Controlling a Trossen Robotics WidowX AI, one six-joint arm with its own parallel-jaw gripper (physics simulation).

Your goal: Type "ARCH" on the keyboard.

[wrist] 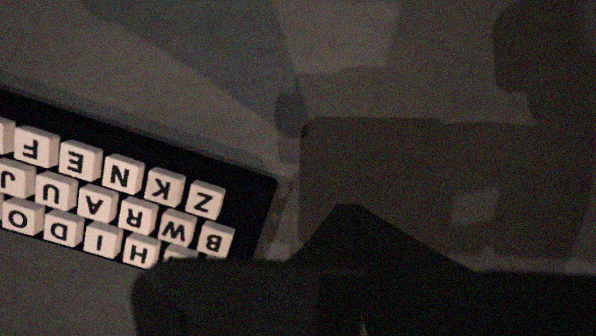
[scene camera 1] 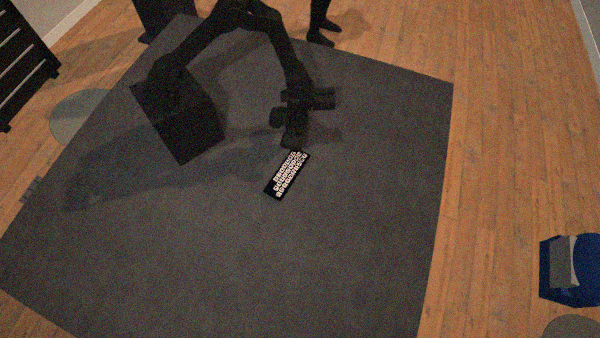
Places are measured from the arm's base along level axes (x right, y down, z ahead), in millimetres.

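Pixels of known places: gripper, fingertip midpoint: [wrist: 346,215]; arm's base, link origin: [scene camera 1: 163,104].
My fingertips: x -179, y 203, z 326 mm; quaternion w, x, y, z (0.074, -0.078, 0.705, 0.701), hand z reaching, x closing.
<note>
Ahead of a thing's pixels: the offset from my fingertips to its middle. Level surfaces: height alone.
The black keyboard [scene camera 1: 271,192] [wrist: 252,192] with pale letter keys lies on the dark mat. In the wrist view its letters appear upside down. The A key {dx +101, dy +12, dz +27 mm} [wrist: 97,205], R key {dx +84, dy +12, dz +29 mm} [wrist: 138,216] and H key {dx +81, dy +12, dz +46 mm} [wrist: 141,251] show there. The gripper covers most of a key {dx +64, dy +12, dz +48 mm} [wrist: 179,251] right of H, and its letter cannot be read; no C is legible. My gripper [scene camera 1: 294,145] [wrist: 346,215] is shut and empty. In the scene view it is at the keyboard's upper end; in the wrist view its tip appears right of the keyboard's end. Its height is unclear.
The mat {dy +26 mm} [scene camera 1: 225,260] lies on a wooden floor [scene camera 1: 500,165]. A black block [scene camera 1: 190,135] stands under the arm's base, left of the keyboard. Dark legs with feet [scene camera 1: 320,37] stand behind the mat. A blue object [scene camera 1: 590,270] is at the right edge. Arm shadows cross the mat.
</note>
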